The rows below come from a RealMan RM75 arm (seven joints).
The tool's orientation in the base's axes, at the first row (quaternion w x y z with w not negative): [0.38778 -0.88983 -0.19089 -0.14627]
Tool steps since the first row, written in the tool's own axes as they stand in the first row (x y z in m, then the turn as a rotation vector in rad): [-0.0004 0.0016 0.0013 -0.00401 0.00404 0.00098]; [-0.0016 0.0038 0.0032 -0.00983 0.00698 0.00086]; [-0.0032 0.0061 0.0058 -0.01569 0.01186 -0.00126]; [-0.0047 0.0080 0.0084 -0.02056 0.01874 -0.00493]
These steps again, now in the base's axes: [0.0005 -0.0001 -0.0020 -0.00161 -0.00271 -0.00484]; [0.0007 -0.0004 -0.0052 -0.00543 -0.00595 -0.00901]; [0.0006 -0.0002 -0.0090 -0.00864 -0.01192 -0.01310]; [0.0004 0.0002 -0.0125 -0.01024 -0.02007 -0.01705]
